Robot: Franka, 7 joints.
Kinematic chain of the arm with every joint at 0, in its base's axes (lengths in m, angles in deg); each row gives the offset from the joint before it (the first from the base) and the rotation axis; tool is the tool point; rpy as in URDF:
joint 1: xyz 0 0 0.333 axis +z
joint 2: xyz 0 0 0 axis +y
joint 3: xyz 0 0 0.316 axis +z
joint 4: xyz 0.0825 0 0 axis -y
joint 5: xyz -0.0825 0 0.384 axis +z
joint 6: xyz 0 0 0 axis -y
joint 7: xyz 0.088 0 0 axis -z
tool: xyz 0 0 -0.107 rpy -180 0 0
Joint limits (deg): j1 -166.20..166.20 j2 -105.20..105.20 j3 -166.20..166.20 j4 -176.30..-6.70 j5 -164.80..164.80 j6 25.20..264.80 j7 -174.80..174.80
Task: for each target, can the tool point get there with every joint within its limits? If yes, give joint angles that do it. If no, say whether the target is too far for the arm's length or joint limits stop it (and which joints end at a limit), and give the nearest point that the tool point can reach.
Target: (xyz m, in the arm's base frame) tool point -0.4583 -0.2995 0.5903
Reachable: yes | joints -55.02 -9.84 -92.47 -95.27 26.94 87.11 -11.13
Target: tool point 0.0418 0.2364 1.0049
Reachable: yes | joints -40.51 16.63 124.85 -49.82 -102.06 227.85 6.99
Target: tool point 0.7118 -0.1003 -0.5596
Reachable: no: too far | nearest point 0.5501 -0.0775 -0.2858 | short by 0.319 m
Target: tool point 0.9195 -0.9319 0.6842
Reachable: no: too far | nearest point 0.5820 -0.5898 0.5553 | short by 0.498 m
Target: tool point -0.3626 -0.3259 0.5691
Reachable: yes | joints -79.81 0.00 -44.14 -124.00 59.64 237.08 79.65
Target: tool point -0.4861 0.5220 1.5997
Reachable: no: too far | nearest point -0.2869 0.3081 1.0805 | short by 0.596 m
